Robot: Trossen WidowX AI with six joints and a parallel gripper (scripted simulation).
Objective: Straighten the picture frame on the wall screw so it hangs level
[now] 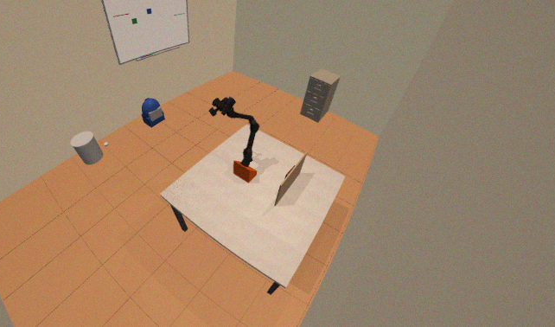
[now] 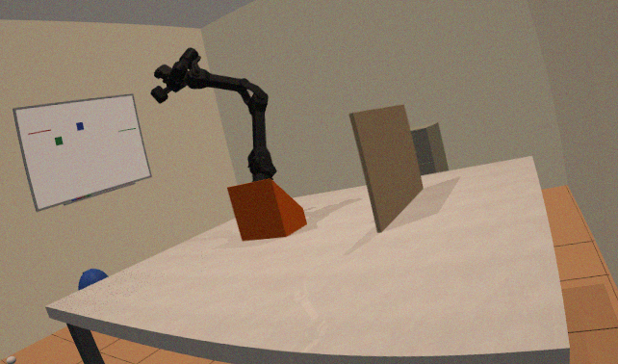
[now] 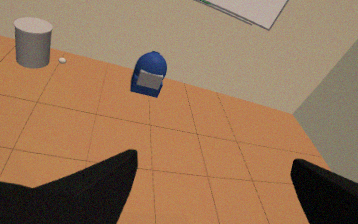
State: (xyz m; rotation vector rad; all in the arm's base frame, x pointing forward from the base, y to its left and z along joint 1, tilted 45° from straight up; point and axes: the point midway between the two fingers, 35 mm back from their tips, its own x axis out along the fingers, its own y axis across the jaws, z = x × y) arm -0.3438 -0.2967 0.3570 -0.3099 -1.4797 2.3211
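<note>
Now: gripper tip 790 mm short of the picture frame, 420 mm above it and 110 mm to the right of it. Also, from my gripper tip: wall panel 800 mm ahead, 420 mm below, 90 mm to the left.
</note>
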